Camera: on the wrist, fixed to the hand. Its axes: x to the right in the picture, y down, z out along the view.
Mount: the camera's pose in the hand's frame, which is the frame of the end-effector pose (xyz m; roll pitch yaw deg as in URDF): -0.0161 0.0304 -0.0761 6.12 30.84 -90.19
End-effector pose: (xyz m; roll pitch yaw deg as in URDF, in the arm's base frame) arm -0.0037 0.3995 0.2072 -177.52 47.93 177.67
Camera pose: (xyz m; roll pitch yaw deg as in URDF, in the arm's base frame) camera -0.0470 0.4350 0.2692 -120.85 -21.73 -118.24
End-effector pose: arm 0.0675 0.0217 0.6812 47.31 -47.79 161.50
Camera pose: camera 0.0329 -0.0474 0.6496 85.64 41.27 145.64
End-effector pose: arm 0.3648 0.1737 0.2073 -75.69 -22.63 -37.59
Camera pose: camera 0.3273 0.1190 0.1566 36.79 -40.53 -148.72
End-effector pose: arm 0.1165 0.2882 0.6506 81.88 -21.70 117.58
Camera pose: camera 0.0562 0.2317 0.6626 140.55 59.10 166.36
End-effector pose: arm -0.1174 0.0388 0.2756 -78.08 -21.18 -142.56
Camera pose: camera -0.1600 0.0921 0.2274 36.06 -43.12 105.90
